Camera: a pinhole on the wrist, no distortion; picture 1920 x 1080 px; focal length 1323.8 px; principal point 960.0 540.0 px. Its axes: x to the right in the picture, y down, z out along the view. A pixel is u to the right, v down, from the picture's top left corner.
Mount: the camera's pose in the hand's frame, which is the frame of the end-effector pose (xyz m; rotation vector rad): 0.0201 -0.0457 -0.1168 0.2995 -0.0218 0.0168
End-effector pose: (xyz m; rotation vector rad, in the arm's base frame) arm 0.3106 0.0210 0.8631 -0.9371 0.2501 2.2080
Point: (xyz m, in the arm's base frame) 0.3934 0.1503 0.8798
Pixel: 961.9 47.8
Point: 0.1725 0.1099 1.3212
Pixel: 440.3 1041.0
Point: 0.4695 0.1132 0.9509
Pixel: outside the picture
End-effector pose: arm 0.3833 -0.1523 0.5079 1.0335 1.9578 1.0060
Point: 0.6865 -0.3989 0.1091
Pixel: 293.4 218.2
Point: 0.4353 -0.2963 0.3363
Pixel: 217.3 113.5
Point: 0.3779 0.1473 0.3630
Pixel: outside the picture
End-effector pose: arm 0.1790 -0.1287 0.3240 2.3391 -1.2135 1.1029
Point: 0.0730 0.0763 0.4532
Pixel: behind the camera
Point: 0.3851 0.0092 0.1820
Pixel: 368.2 47.0
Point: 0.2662 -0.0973 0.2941
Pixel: 755.8 626.0
